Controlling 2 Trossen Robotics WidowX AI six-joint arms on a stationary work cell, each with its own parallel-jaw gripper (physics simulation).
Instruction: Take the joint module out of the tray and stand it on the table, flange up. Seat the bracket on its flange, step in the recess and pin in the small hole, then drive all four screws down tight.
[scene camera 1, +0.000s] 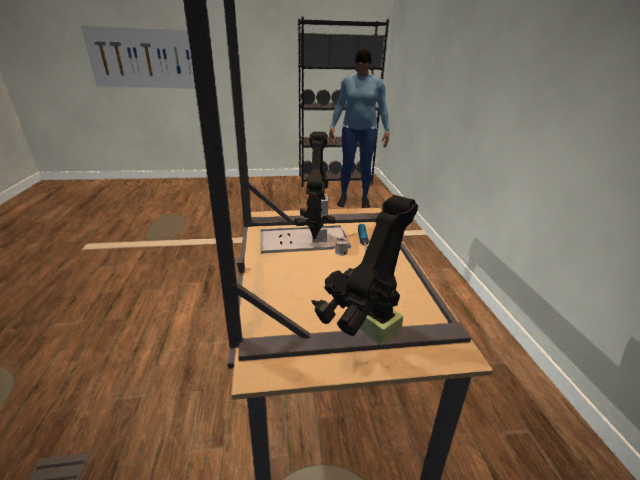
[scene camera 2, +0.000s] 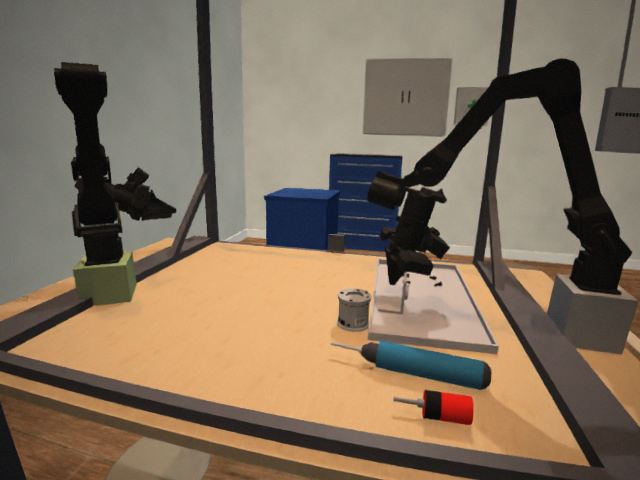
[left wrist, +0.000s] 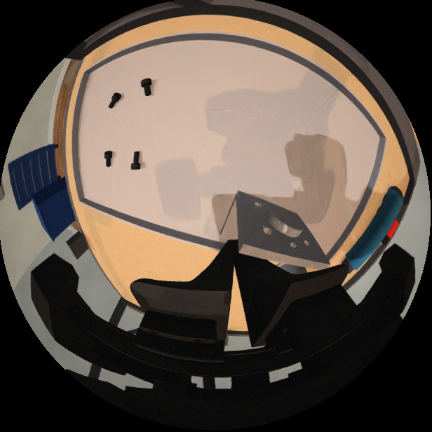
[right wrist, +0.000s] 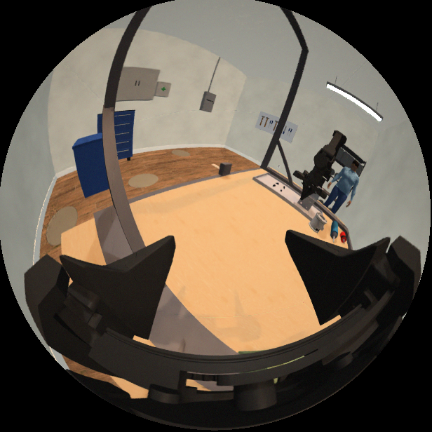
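Where they show: left gripper, fingertip midpoint: (scene camera 1: 314, 238) (scene camera 2: 391, 284); right gripper, fingertip midpoint: (scene camera 1: 320, 291) (scene camera 2: 173, 213); left arm's base, link origin: (scene camera 2: 593, 286); right arm's base, link origin: (scene camera 1: 381, 314) (scene camera 2: 104, 259).
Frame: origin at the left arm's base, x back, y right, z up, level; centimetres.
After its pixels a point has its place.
The joint module (scene camera 1: 341, 246) @(z -5.6, x -45.1, y -8.7 cm) (scene camera 2: 354, 310) @(z -6.0, x -41.6, y -11.9 cm) (right wrist: 317, 223) stands upright on the table beside the tray (scene camera 1: 271, 241) @(z -9.8, x -32.7, y 23.7 cm) (scene camera 2: 423, 330) @(z -9.9, x -29.2, y -7.9 cm) (left wrist: 200, 75), its holed flange up. The grey L-shaped bracket (scene camera 1: 322, 237) @(z -6.9, x -34.1, y -0.7 cm) (scene camera 2: 388, 303) @(z -9.2, x -36.8, y 0.1 cm) (left wrist: 255, 220) (right wrist: 306, 203) is in the tray at the end near the module; its plate with the large hole and small holes shows in the left wrist view. Several black screws (scene camera 1: 285, 238) @(z -9.8, x -29.6, y 17.1 cm) (scene camera 2: 437, 283) @(z -9.1, x -26.8, y 15.3 cm) (left wrist: 136, 161) lie loose in the tray. My left gripper (scene camera 2: 394, 281) @(z -6.1, x -36.8, y 3.2 cm) (left wrist: 232, 244) is shut and empty, fingertips close by the bracket; contact is unclear. My right gripper (scene camera 2: 173, 210) @(z 5.0, x -93.1, y 2.9 cm) (right wrist: 231, 239) is open and empty, away from the module.
A blue-handled screwdriver (scene camera 1: 362, 234) @(z -6.3, x -32.0, y -20.1 cm) (scene camera 2: 431, 364) @(z -7.0, x -27.7, y -22.8 cm) (left wrist: 375, 230) (right wrist: 334, 229) lies beside the tray. A shorter red driver (scene camera 2: 457, 408) @(z -7.5, x -24.4, y -30.5 cm) (left wrist: 393, 229) (right wrist: 343, 236) lies beyond it. Dark frame rails border the table, with uprights (scene camera 1: 211, 129) @(z 56.4, x -101.4, y 29.1 cm) (scene camera 2: 206, 129) @(z 27.0, x -99.4, y 27.6 cm) at its side.
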